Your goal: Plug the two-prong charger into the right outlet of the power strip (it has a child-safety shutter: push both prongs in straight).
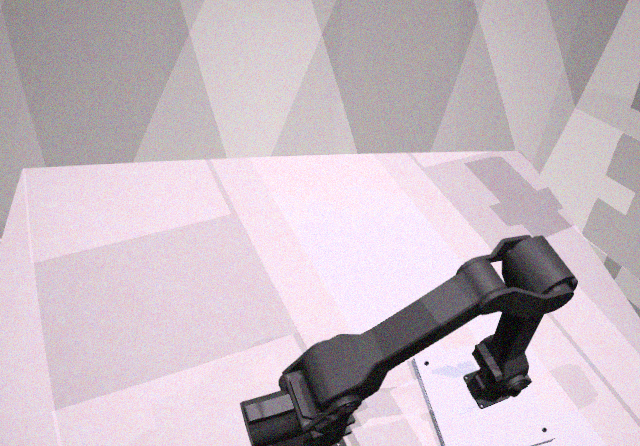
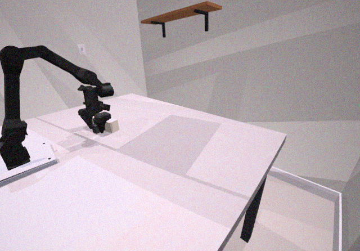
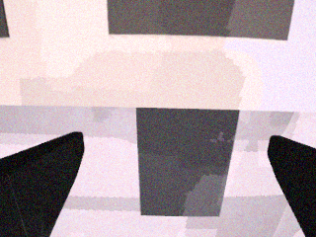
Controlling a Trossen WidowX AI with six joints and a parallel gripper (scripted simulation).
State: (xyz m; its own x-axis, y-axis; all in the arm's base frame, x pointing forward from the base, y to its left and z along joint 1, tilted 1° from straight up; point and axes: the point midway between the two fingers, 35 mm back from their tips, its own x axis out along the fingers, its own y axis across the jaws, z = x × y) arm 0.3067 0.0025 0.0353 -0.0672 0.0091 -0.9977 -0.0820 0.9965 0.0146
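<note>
Right now the dark grey charger is 30 mm ahead of my gripper tip and 10 mm above it.
</note>
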